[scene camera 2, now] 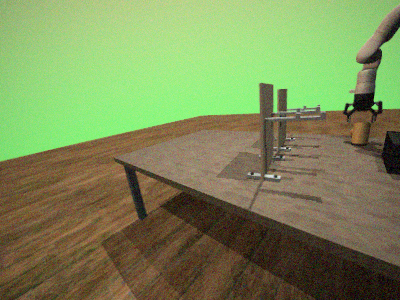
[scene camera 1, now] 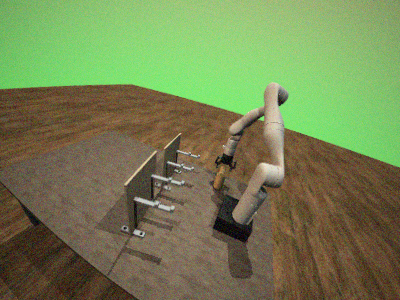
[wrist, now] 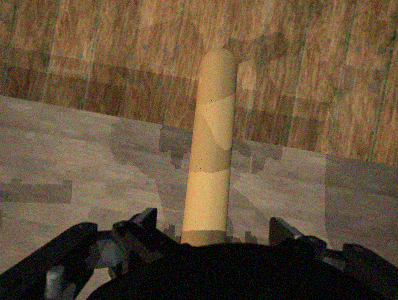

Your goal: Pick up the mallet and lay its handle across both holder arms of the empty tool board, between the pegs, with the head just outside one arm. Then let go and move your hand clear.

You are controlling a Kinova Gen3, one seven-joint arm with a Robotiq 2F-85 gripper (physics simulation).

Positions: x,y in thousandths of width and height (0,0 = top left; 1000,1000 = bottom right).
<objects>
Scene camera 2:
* tool board: 666,305
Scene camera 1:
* tool board: 349,635
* tool board: 426,515
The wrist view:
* my gripper: 534,752
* wooden mallet: 519,682, on the table
</objects>
